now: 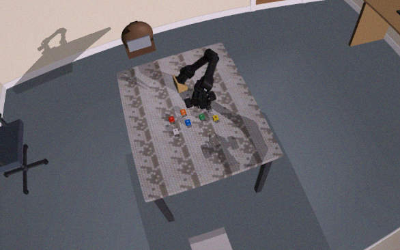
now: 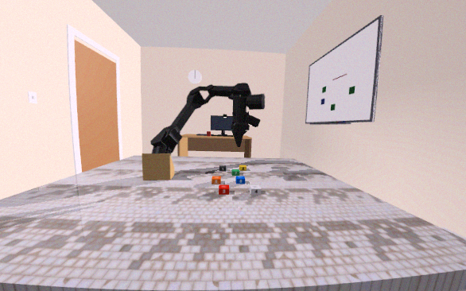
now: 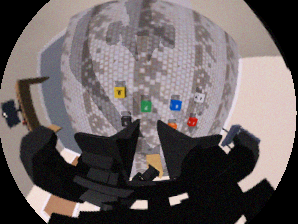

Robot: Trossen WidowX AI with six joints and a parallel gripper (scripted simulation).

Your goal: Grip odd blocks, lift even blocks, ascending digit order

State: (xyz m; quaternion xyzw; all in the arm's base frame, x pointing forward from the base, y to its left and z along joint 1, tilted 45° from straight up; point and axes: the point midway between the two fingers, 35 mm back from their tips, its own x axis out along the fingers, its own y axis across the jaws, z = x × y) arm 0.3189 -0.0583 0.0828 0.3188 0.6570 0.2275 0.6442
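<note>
My gripper tip is 10 mm past the blue block, 100 mm to the left of it and 110 mm above it. From my gripper tip the other things lie so: yellow block: 40 mm ahead, 80 mm to the left, 110 mm below; then black block: 60 mm behind, 70 mm to the left, 110 mm below; then green block: 10 mm behind, 110 mm below.
</note>
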